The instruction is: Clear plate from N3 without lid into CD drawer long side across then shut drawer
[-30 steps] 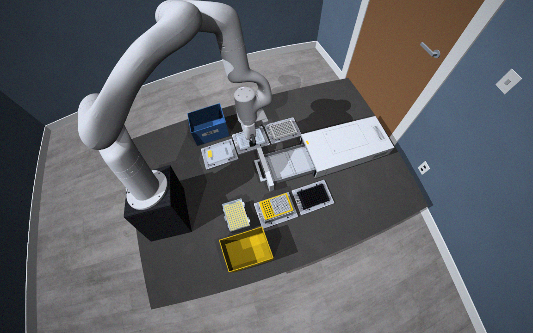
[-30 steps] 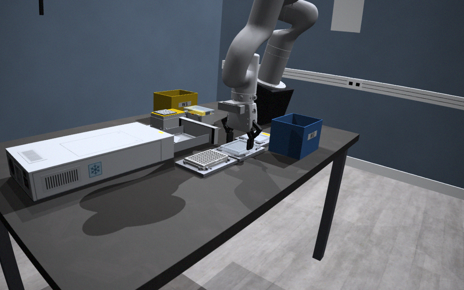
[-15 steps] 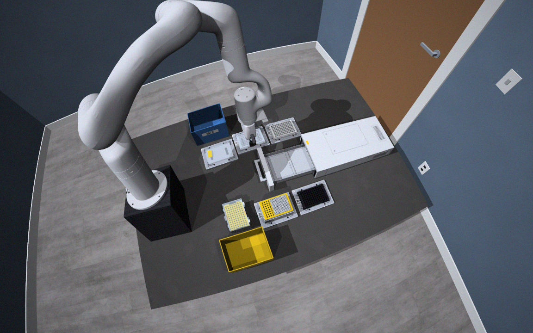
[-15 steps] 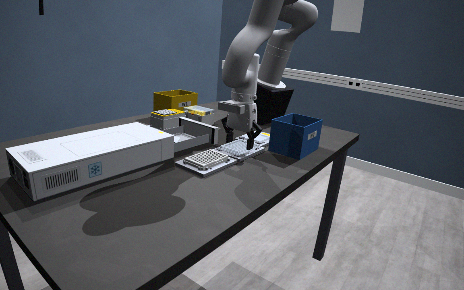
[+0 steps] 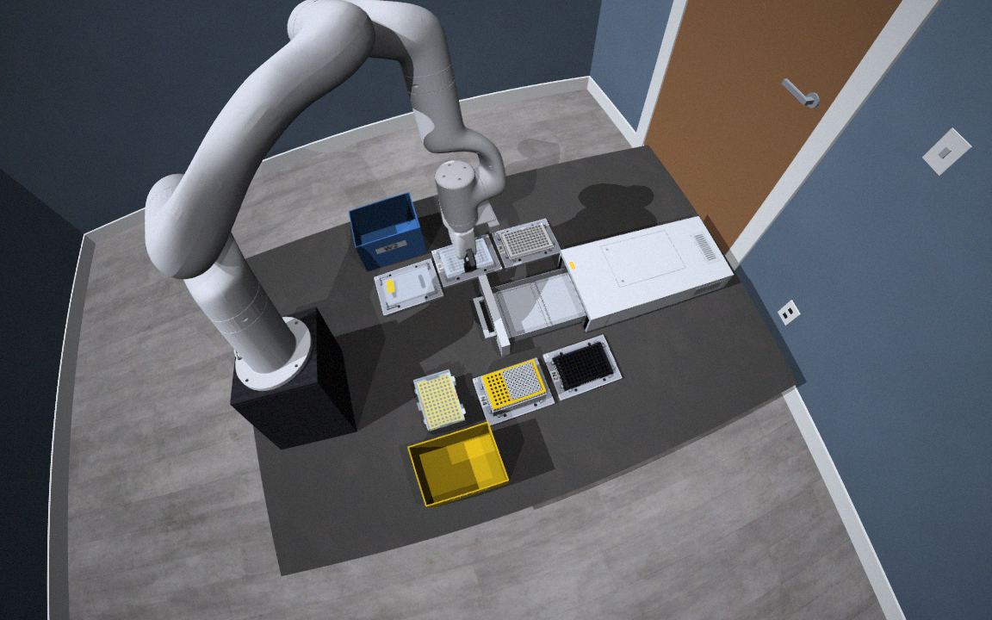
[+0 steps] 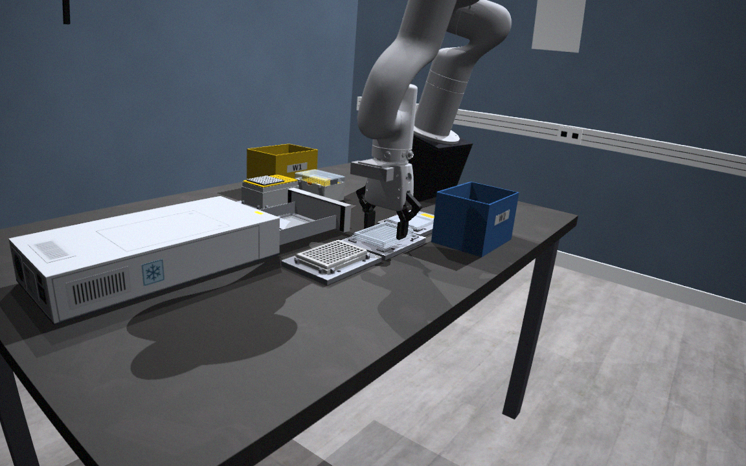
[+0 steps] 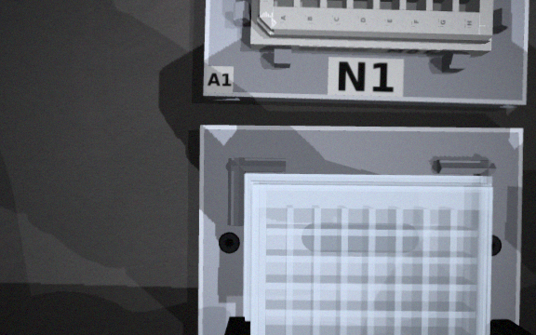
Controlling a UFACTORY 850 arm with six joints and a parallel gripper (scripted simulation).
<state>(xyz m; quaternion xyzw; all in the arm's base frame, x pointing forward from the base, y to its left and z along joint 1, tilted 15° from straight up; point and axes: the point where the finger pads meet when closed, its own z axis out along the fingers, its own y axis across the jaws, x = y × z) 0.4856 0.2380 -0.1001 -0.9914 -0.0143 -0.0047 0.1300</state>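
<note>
Now: the drawer 120 mm ahead of my hand and 190 mm to the right of it. Also, from my hand: flat lid: 170 mm behind, 30 mm to the right, 20 mm below; white well plate: 170 mm ahead, 20 mm below; clear plate: 10 mm below.
</note>
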